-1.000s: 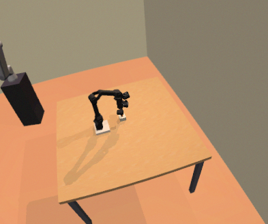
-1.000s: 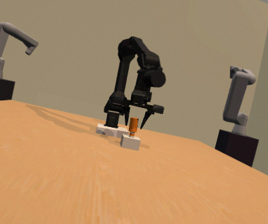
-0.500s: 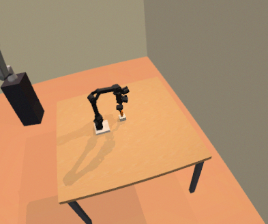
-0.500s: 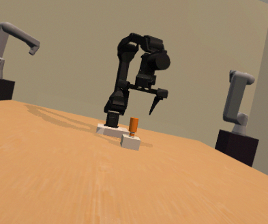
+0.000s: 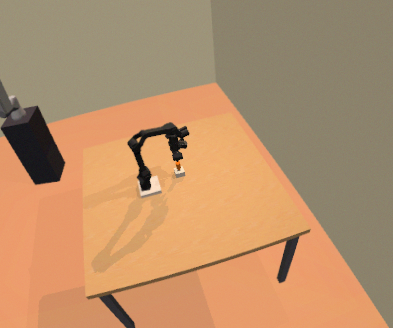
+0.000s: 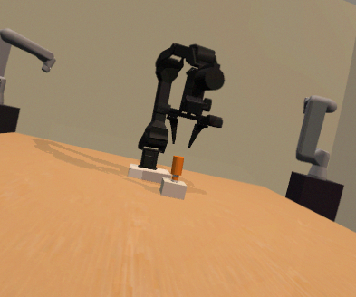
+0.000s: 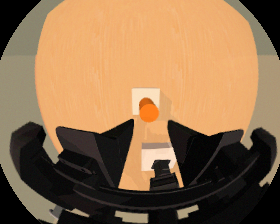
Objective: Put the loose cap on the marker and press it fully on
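My gripper tip is 6 cm above the orange cap. The rest, counted from my gripper tip: holder block (12 cm below).
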